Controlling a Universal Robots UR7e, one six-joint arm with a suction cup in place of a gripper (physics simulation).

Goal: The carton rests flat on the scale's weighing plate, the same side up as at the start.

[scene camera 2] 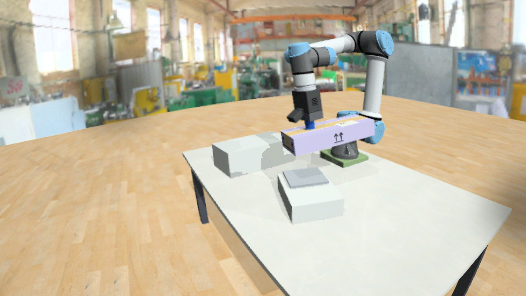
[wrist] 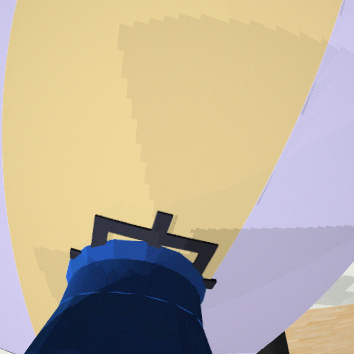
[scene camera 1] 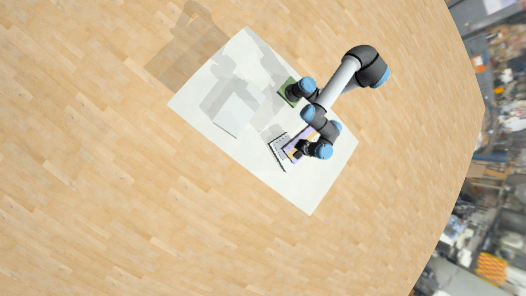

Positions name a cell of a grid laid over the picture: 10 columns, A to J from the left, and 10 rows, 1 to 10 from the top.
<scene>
I see my suction cup (wrist: D9), a lilac carton (scene camera 2: F5), a pale grey block (scene camera 2: E6) and a scale (scene camera 2: F7).
The lilac carton also shows in the wrist view (wrist: G4). The wrist view does not show the pale grey block: it is out of frame. The wrist view does not show the scale, which is hidden by the lilac carton.
</scene>
